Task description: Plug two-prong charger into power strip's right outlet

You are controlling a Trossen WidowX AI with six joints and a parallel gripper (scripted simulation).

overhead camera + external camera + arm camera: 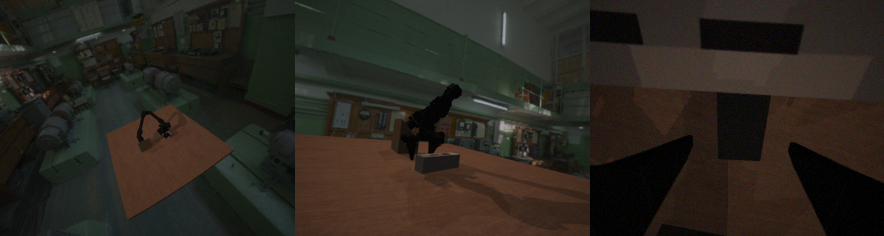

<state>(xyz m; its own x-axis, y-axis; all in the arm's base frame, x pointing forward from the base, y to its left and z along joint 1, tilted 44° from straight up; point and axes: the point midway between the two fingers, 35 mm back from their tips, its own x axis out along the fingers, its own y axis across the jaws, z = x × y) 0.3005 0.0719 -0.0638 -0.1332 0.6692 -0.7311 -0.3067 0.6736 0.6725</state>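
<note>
Right now the two-prong charger is 40 mm ahead of my gripper tip, 20 mm to the left of it and 10 mm above it.
</note>
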